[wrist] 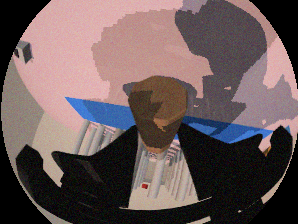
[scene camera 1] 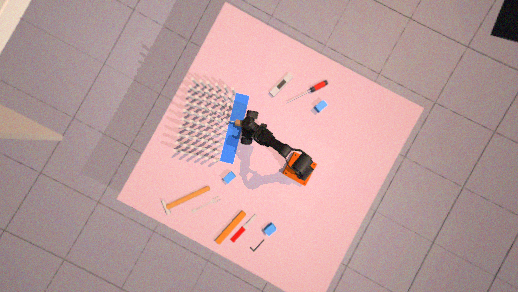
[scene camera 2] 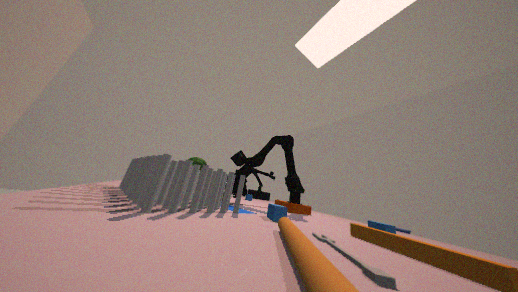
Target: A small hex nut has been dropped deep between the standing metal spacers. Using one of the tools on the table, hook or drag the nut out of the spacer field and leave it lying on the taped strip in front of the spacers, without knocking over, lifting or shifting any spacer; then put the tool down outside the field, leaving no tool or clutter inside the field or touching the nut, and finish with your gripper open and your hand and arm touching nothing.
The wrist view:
my gripper: 157,128
blue taped strip: 117,116
